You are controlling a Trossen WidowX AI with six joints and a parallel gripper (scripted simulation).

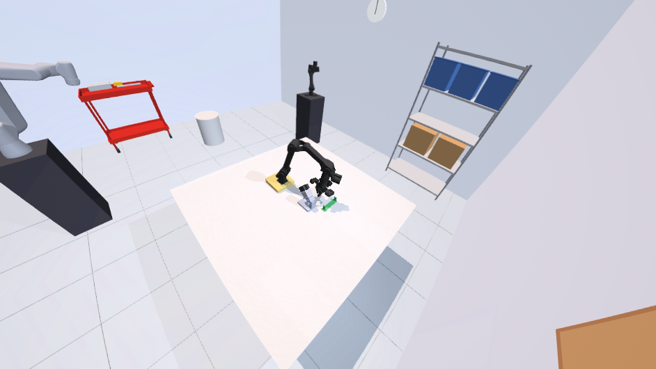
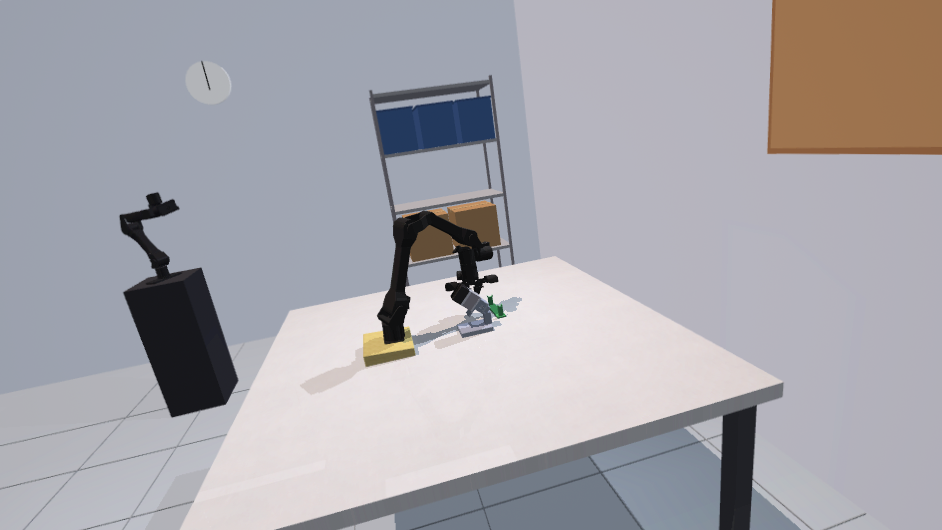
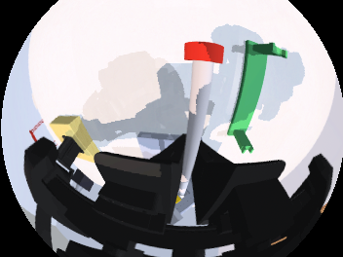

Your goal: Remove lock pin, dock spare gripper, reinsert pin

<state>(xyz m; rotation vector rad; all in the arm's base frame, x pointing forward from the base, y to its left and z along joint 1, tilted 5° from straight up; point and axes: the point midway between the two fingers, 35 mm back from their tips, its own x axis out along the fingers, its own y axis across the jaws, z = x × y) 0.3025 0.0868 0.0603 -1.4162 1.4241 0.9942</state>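
Now: gripper tip 80 mm to the left of the grey mount and 10 mm past it. Round my gripper tip: green cradle: 80 mm ahead, 40 mm to the left, 30 mm below; spare gripper: 80 mm to the right, 60 mm above, 40 mm behind.
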